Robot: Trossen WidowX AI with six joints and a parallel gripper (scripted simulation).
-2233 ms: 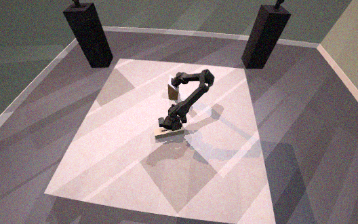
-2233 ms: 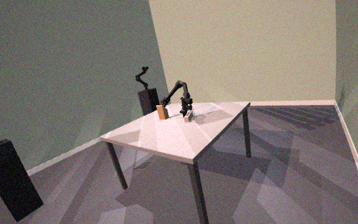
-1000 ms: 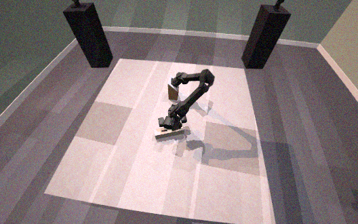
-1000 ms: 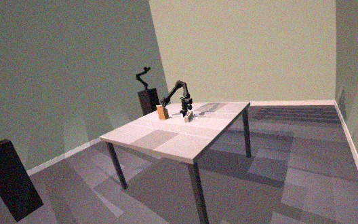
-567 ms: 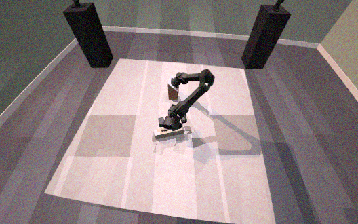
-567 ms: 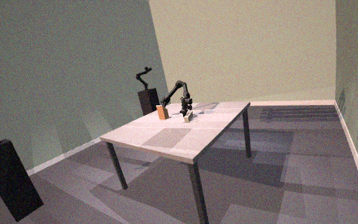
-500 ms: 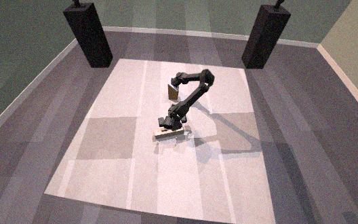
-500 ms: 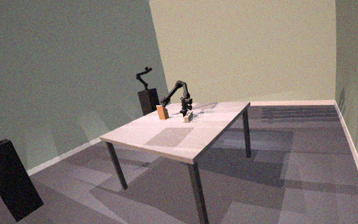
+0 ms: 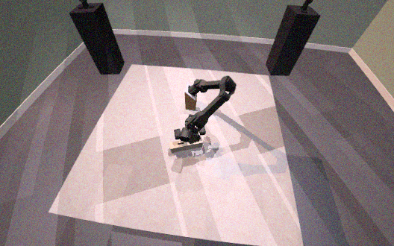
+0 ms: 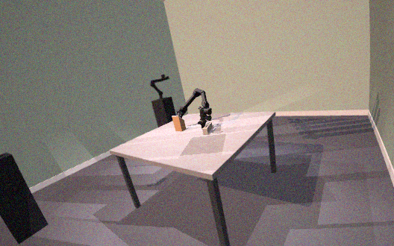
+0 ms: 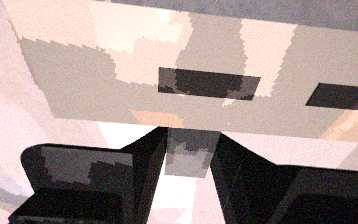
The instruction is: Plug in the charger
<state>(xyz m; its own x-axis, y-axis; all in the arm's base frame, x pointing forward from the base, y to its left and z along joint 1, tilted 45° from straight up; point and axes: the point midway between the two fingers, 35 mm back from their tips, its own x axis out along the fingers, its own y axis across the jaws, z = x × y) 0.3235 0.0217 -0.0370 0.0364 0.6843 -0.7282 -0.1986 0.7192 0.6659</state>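
My gripper tip is now 2 cm short of the two-prong charger and 1 cm below it.
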